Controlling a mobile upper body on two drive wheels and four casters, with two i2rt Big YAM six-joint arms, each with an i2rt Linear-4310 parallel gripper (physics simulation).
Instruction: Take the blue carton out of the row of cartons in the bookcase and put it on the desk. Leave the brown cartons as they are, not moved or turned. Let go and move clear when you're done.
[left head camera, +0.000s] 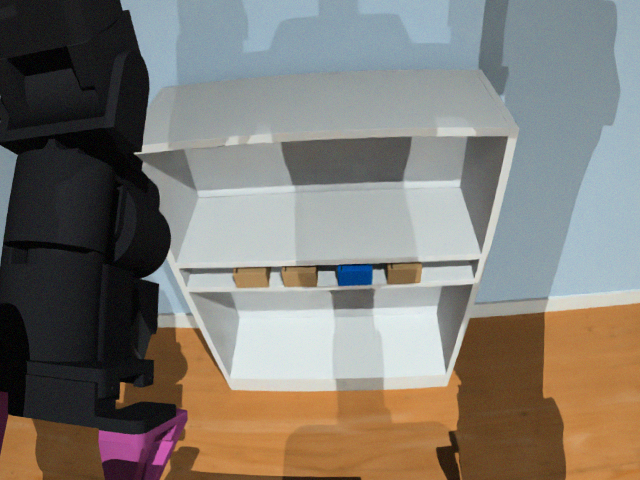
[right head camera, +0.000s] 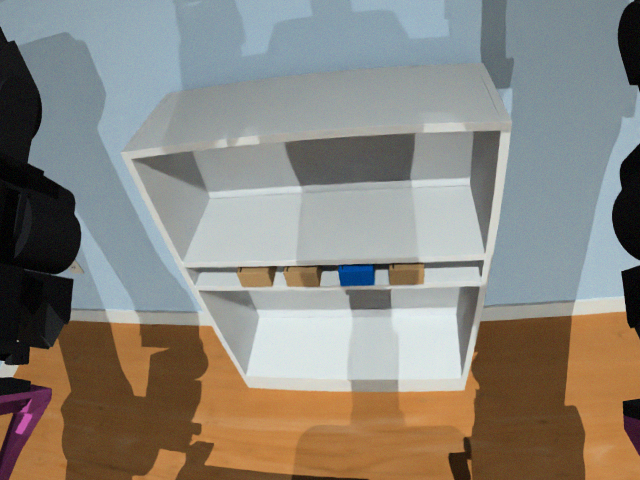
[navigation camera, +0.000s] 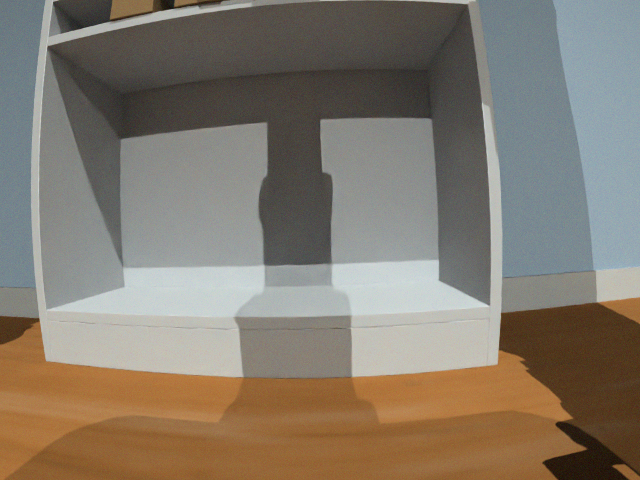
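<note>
The blue carton (left head camera: 354, 274) (right head camera: 356, 274) stands on the narrow middle shelf of the white bookcase (left head camera: 336, 105) (right head camera: 336, 103) (navigation camera: 494, 217). Two brown cartons stand to its left, the outer one (left head camera: 251, 277) (right head camera: 255, 276) and the inner one (left head camera: 300, 276) (right head camera: 302, 276). A third brown carton (left head camera: 404, 273) (right head camera: 406, 274) stands to its right. Gaps separate all of them. My left gripper (left head camera: 57, 449) is open and empty, low at the left, away from the bookcase. My right gripper (right head camera: 632, 428) shows partly at the right edge, open, far from the cartons. The desk does not show.
The bookcase stands on the wooden floor (left head camera: 594, 372) (right head camera: 610, 372) (navigation camera: 155, 397) against the blue wall (left head camera: 558, 206) (right head camera: 558, 206) (navigation camera: 532, 155). A shelf board lies close above the cartons. Side panels bound the row. Robot shadows fall across the bookcase, wall and floor.
</note>
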